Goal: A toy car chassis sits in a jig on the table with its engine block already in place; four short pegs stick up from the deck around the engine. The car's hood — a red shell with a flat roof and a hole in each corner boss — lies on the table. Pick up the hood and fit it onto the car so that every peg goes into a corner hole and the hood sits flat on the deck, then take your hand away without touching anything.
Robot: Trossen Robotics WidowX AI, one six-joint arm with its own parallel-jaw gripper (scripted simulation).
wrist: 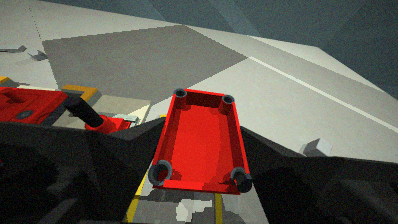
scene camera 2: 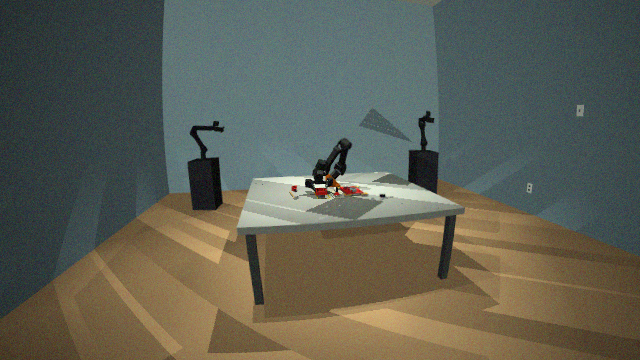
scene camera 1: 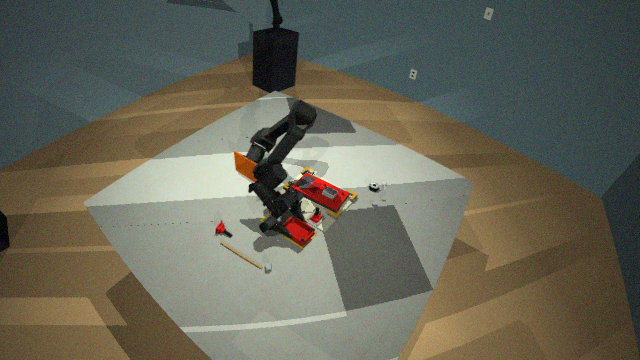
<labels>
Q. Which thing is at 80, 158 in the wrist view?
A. My gripper.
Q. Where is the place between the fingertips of my gripper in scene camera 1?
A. At 299, 230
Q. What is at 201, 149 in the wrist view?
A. A red hood.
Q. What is my gripper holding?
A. A red hood.
</labels>
